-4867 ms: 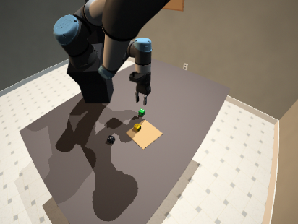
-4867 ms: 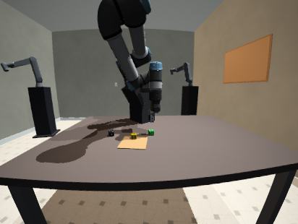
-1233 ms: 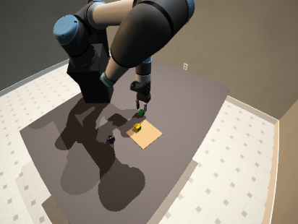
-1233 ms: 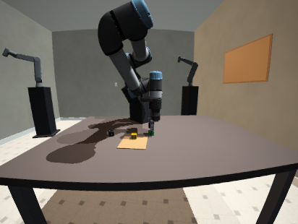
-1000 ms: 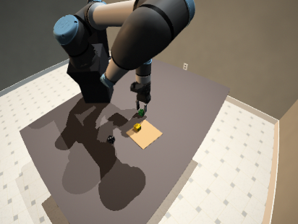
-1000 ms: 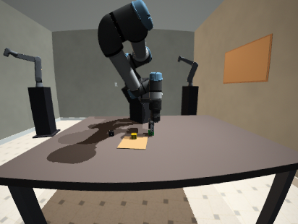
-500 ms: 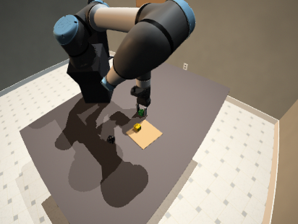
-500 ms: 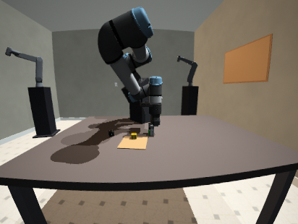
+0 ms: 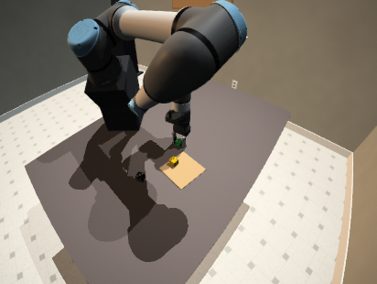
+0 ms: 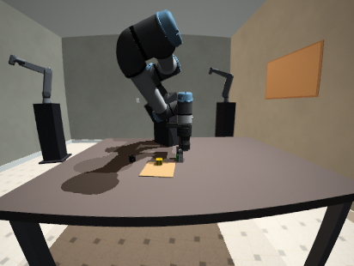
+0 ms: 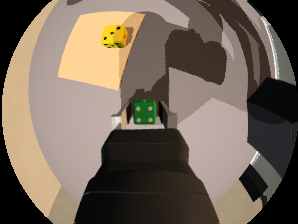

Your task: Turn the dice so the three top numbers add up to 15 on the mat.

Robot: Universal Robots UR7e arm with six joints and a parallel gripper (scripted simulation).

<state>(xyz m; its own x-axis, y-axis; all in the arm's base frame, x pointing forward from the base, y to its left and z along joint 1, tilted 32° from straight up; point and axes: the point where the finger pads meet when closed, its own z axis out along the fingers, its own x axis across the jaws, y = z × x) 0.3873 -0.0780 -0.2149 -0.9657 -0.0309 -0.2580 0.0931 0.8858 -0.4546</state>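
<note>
Right now the green die is right at my hand. The rest, counted from my hand: black die: 60 mm behind, 240 mm to the right; then yellow die: 30 mm ahead, 120 mm to the right; then tan mat: 70 mm ahead, 130 mm to the right, 20 mm below.
</note>
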